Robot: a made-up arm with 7 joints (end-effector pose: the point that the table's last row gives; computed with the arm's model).
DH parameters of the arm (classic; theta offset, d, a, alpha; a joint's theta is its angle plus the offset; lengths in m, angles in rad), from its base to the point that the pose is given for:
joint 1: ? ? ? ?
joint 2: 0 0.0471 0 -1.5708
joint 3: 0 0.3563 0.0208 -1.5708
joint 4: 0 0.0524 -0.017 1.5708
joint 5: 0 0.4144 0 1.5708
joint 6: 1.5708 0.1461 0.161 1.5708
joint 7: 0 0.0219 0 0
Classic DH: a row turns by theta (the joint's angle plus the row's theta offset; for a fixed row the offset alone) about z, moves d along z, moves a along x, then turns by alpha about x.
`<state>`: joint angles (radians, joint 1 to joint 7).
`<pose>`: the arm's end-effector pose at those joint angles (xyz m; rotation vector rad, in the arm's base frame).
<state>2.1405 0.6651 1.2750 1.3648 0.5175 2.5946 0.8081</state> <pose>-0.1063 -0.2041 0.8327 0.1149 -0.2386 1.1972</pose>
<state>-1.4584 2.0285 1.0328 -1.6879 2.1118 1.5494 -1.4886</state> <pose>-0.4649 0.2979 -0.0596 0.8442 -1.8110 0.0850</pose>
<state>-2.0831 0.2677 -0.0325 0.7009 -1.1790 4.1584 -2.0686</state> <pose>-0.1284 0.1203 1.0268 -1.8846 1.4938 -0.6001</pose>
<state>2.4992 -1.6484 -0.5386 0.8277 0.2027 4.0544 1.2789</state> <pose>-0.1948 0.4852 0.0733 0.2772 -0.3130 0.5156</pose>
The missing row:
joint 1: 0 0.3527 0 1.5708
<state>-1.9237 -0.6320 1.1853 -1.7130 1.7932 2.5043 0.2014</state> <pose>-0.3806 -0.0765 0.7777 1.5172 -1.1970 -1.0791</pose>
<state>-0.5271 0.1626 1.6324 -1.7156 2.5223 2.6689 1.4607</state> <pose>-0.3163 -0.1998 0.7881 0.4571 -0.8624 2.3581</pose>
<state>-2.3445 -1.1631 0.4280 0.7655 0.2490 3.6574 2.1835</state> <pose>-0.3950 -0.3942 0.3031 -0.6106 0.7309 2.8682</pose>
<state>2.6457 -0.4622 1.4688 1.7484 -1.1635 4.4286 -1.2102</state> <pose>-0.4433 -0.1199 0.6178 -0.7128 0.9159 0.3639</pose>
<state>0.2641 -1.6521 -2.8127 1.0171 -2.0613 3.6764 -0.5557</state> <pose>0.6716 0.0173 0.4241 -0.9136 -2.3310 1.6163</pose>
